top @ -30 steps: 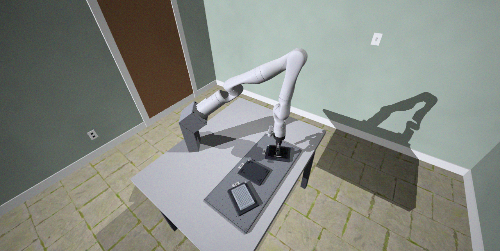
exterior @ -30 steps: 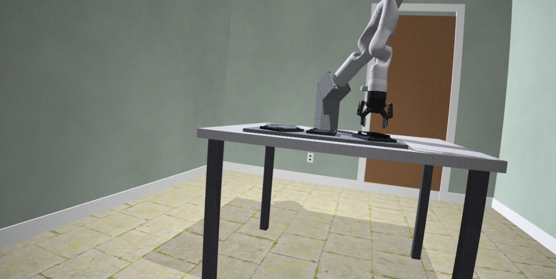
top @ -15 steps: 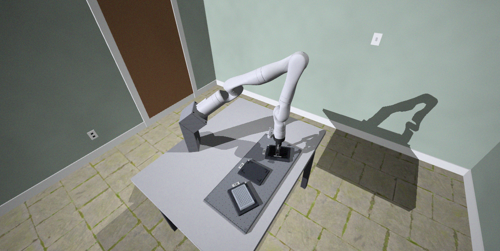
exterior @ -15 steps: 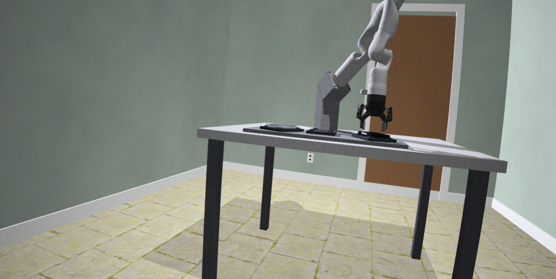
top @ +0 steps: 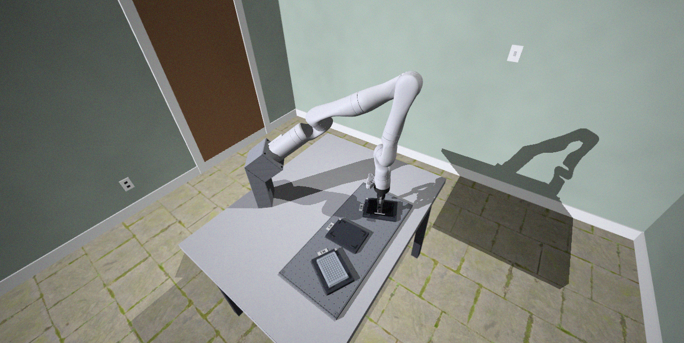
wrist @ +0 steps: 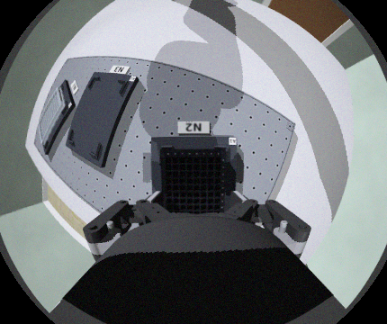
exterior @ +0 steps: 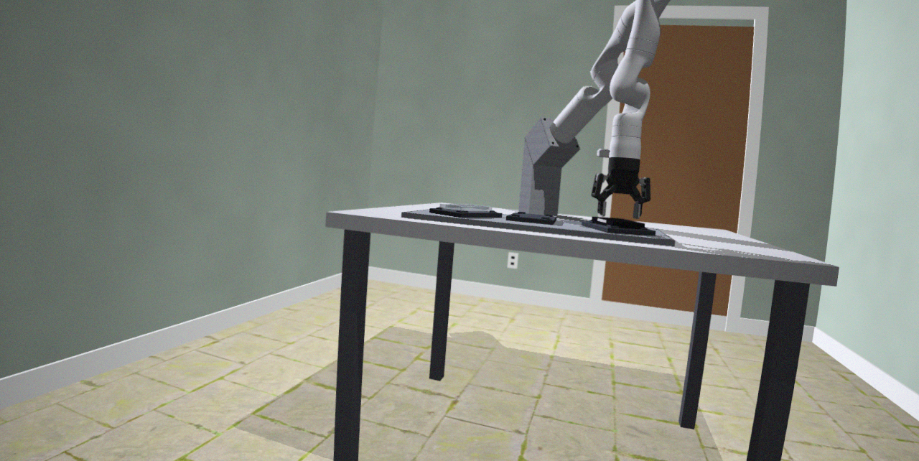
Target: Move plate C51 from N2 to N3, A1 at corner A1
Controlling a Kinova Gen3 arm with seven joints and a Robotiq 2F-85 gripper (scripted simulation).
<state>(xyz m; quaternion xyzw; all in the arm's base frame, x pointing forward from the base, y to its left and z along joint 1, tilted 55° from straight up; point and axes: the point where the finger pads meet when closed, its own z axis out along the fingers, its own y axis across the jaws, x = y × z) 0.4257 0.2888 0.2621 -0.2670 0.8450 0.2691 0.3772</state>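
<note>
Right now the plate nest N2 is 30 mm below my hand. The rest, counted from my hand: N2 tag: 60 mm behind, 80 mm to the right, 40 mm below; N3 tag: 40 mm behind, 270 mm to the right, 40 mm below; landing nest N3: 50 mm ahead, 220 mm to the right, 30 mm below.
</note>
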